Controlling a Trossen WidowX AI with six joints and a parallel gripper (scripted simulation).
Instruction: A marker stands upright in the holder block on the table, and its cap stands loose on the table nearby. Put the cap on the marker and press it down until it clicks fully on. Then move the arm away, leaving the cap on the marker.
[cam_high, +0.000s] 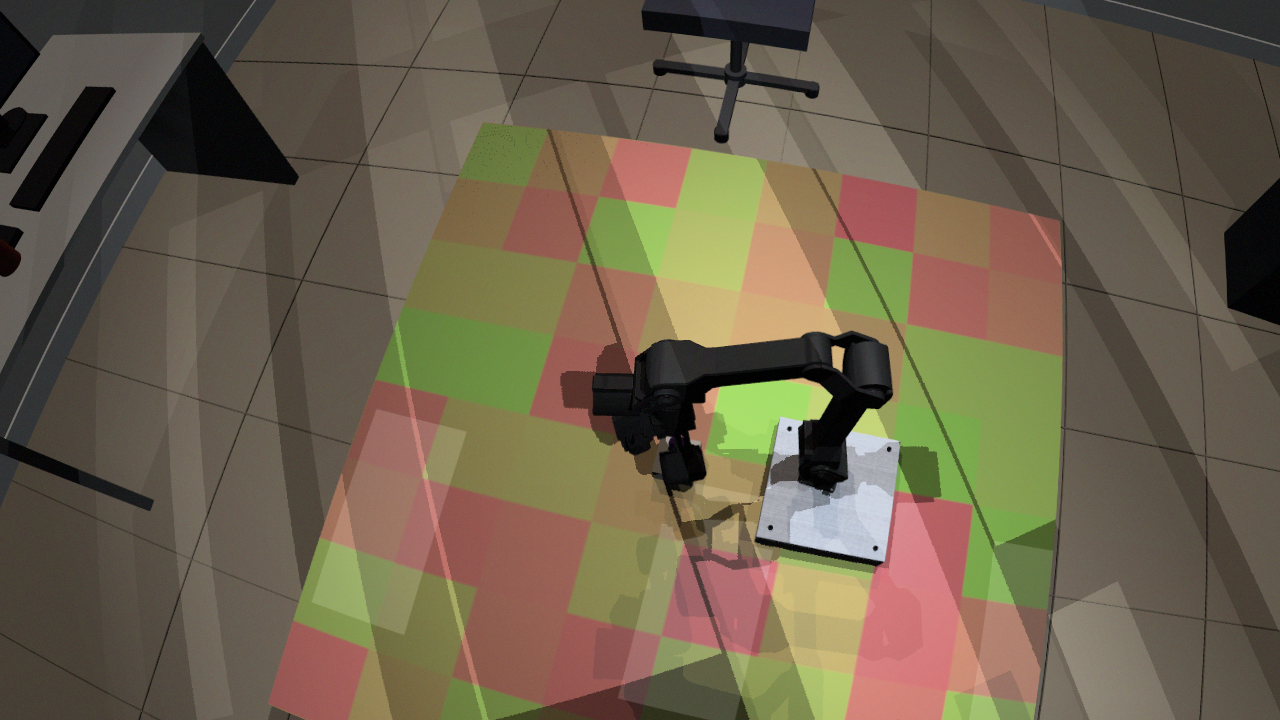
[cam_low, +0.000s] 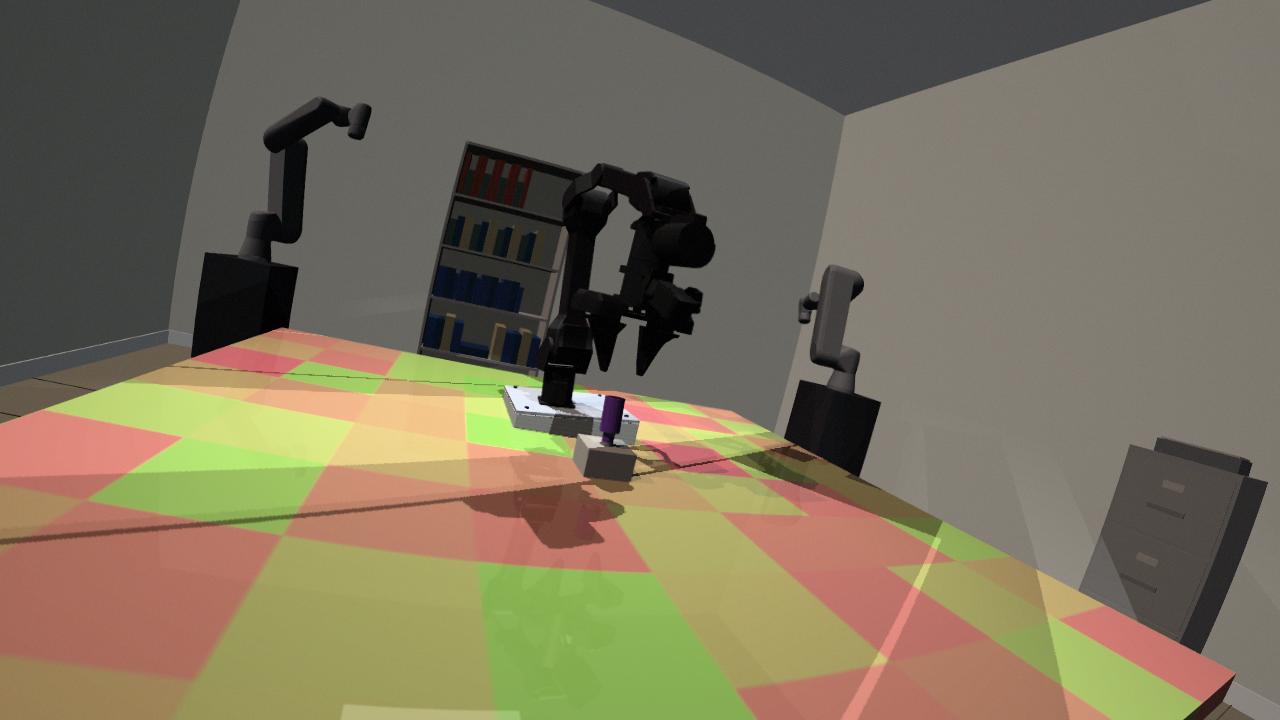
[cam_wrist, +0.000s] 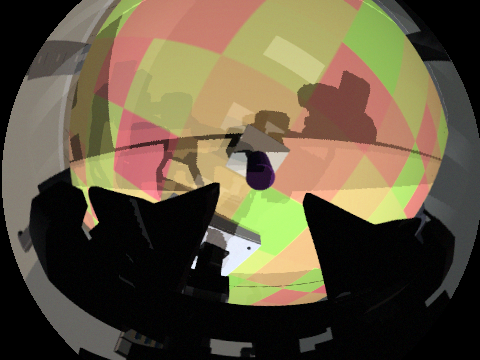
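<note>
Now: gripper tip 60 mm above the purple cap. Round my gripper tip: grey holder block: 120 mm below.
</note>
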